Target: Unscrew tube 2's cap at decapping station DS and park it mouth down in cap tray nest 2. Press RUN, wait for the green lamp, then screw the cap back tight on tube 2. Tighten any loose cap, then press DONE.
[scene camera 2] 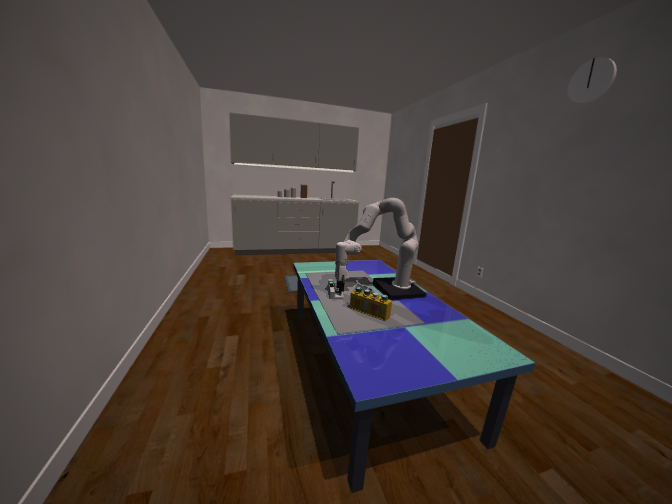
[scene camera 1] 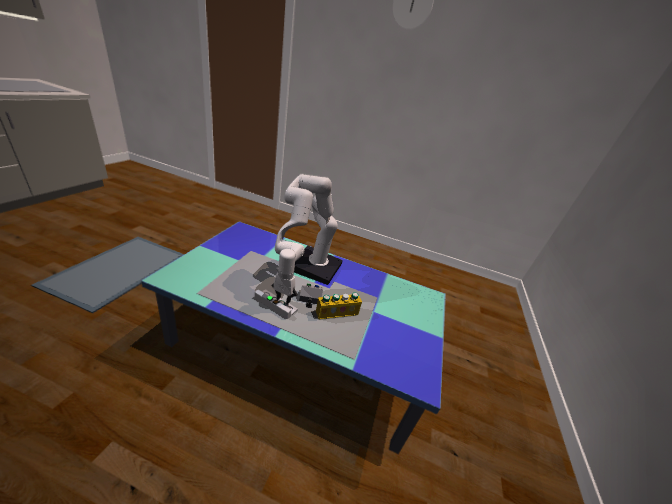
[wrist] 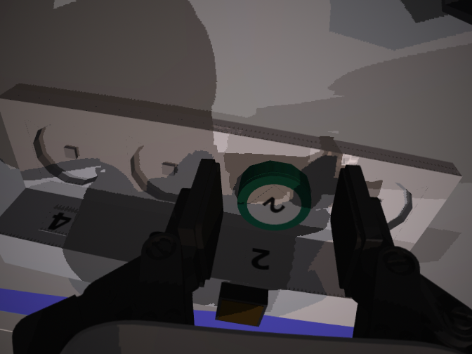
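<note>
The cap (wrist: pixel 274 197), a green ring around a white top marked 2, sits top up, mouth down, in nest 2 of the pale cap tray (wrist: pixel 107 132) (scene camera 1: pixel 284 310). My gripper (wrist: pixel 278 188) (scene camera 1: pixel 286 301) (scene camera 2: pixel 340 290) is part open and empty. Its fingers stand on either side of the cap in the wrist view, with gaps on both sides. A green lamp (scene camera 1: pixel 269 297) (scene camera 2: pixel 331 282) glows at the tray. A yellow rack (scene camera 1: pixel 339 310) (scene camera 2: pixel 370 305) holds several tubes with green-rimmed or white tops. Tube 2 cannot be told apart at this size.
A grey block (scene camera 1: pixel 311 293) with small black parts stands between the gripper and the rack. A dark block with an amber face (wrist: pixel 240 314) is at the tray's labelled side. The grey mat (scene camera 1: pixel 336 336) lies under these things. The black arm base (scene camera 1: pixel 332 271) is behind them.
</note>
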